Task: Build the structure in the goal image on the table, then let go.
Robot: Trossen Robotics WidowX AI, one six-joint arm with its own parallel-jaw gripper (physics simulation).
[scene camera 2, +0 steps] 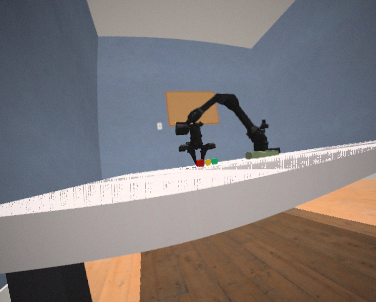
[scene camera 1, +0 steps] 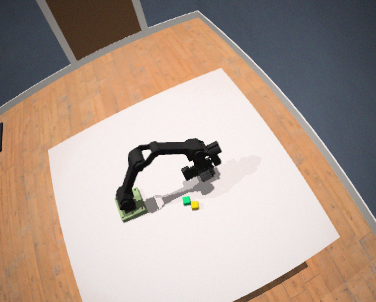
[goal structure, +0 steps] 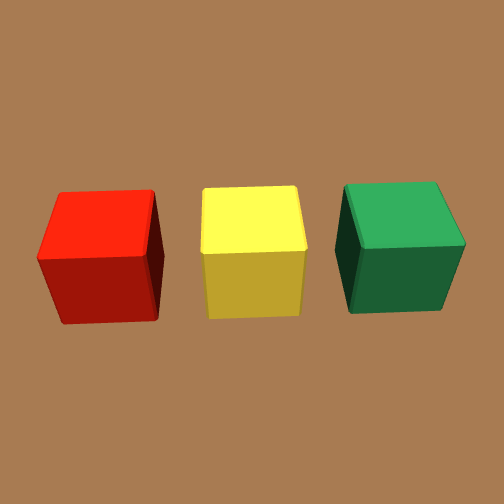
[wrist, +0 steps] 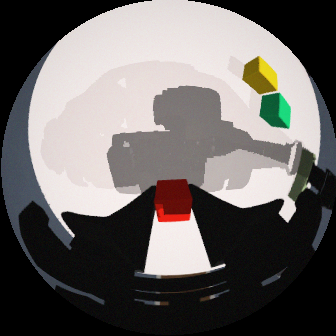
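Pixels of known places: gripper, fingertip midpoint: (scene camera 2: 199, 163) (wrist: 171, 188); arm's base, link origin: (scene camera 2: 260, 151) (scene camera 1: 129, 206) (wrist: 310, 172).
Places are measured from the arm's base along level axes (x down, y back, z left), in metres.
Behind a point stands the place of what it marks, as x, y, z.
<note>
A red cube (scene camera 2: 200, 163) {0.019, -0.407, 0.031} (wrist: 173, 196) {0.003, -0.403, -0.001} is held between the fingertips of my gripper (scene camera 2: 199, 161) {0.019, -0.404, 0.001} (wrist: 171, 188) {0.019, -0.404, 0.001}. The gripper points down and is shut on the cube, low at the table top; whether the cube touches the table I cannot tell. In scene camera 1 the red cube is hidden below the gripper. A green cube (scene camera 1: 186, 200) {0.003, -0.270, -0.098} (scene camera 2: 215, 161) {0.020, -0.273, -0.077} (wrist: 274, 110) {0.009, -0.289, -0.089} and a yellow cube (scene camera 1: 195, 205) {0.003, -0.297, -0.142} (scene camera 2: 208, 162) {0.020, -0.300, -0.119} (wrist: 260, 75) {0.007, -0.311, -0.123} sit on the white table (scene camera 1: 105, 250) {0.035, 0.219, -0.161} (scene camera 2: 200, 210) {0.053, -0.638, 0.648} (wrist: 100, 40), close together near their corners. They stand apart from the red cube.
The arm's green base plate (scene camera 1: 131, 215) {0.000, 0.007, -0.053} (scene camera 2: 262, 155) {0.024, -0.060, 0.082} (wrist: 301, 175) {0.015, -0.073, 0.009} stands on the table on the far side of the green cube from the yellow one. The arm's shadow falls on the table around the gripper.
</note>
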